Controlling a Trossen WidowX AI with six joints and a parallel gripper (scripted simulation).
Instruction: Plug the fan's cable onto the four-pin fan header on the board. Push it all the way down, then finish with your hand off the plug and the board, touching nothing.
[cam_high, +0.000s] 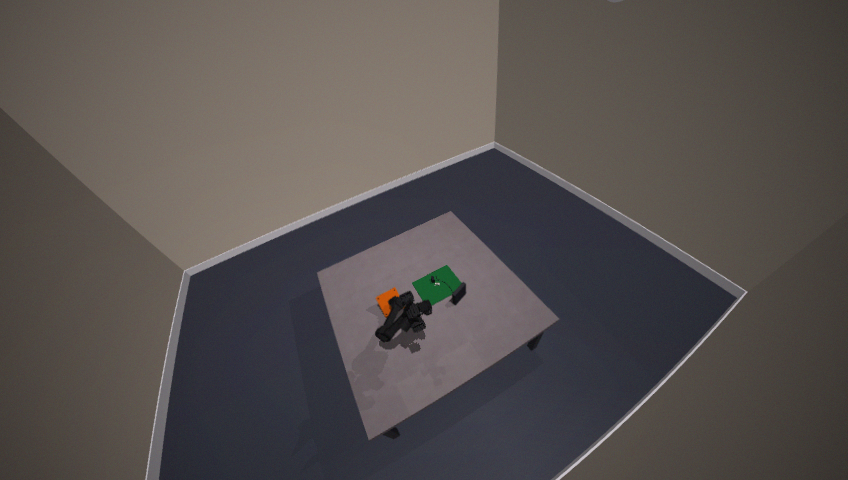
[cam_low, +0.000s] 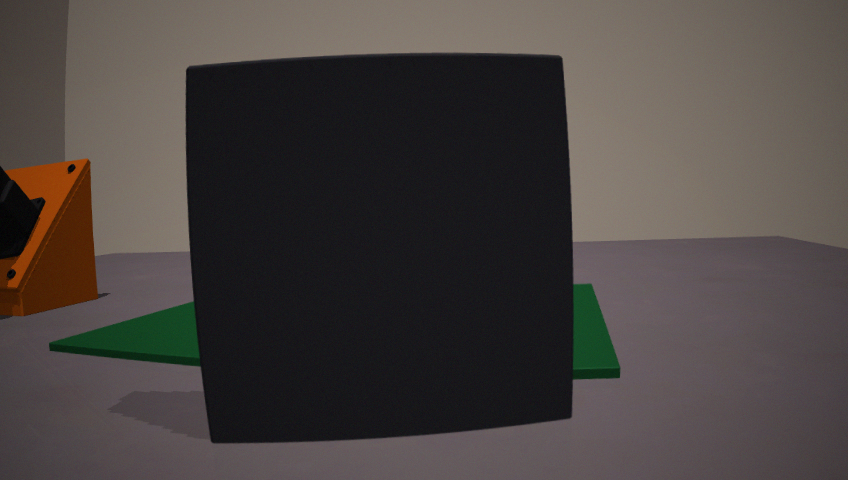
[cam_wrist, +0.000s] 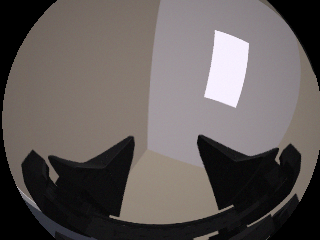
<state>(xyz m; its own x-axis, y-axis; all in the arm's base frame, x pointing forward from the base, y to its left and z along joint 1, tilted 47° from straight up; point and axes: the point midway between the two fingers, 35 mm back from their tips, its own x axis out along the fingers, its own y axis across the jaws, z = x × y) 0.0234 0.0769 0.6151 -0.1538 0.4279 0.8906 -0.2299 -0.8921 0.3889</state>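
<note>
Now: the dark fan plug 560 mm below my gripper tip, 420 mm to the left of it and 360 mm ahead of it. The rest, counted from my gripper tip: green board (590 mm below, 370 mm to the left, 360 mm ahead); then black fan (520 mm below, 410 mm ahead, 200 mm to the left); then four-pin fan header (570 mm below, 380 mm to the left, 360 mm ahead).
</note>
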